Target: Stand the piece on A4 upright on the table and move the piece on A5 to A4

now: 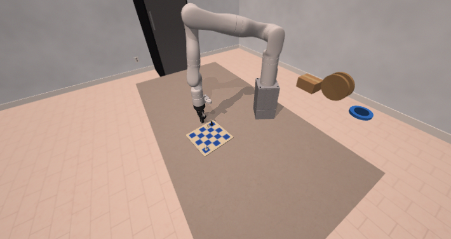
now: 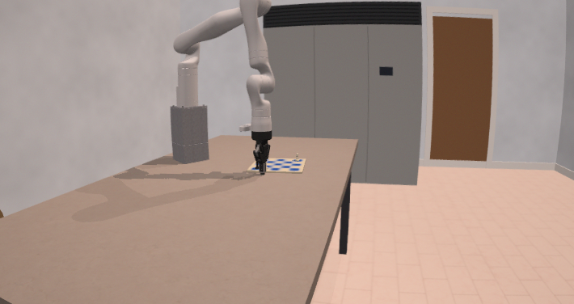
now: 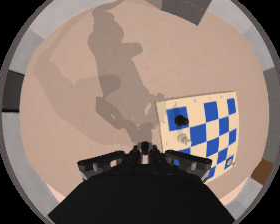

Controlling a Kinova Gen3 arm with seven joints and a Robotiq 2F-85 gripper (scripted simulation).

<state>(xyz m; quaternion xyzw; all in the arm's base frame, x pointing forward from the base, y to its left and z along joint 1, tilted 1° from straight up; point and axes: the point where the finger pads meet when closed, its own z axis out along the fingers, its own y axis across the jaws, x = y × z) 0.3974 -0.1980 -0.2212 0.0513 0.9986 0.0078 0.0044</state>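
Right now my hand is 3 cm short of the cream chessboard, 14 cm to the right of it and 3 cm above it.
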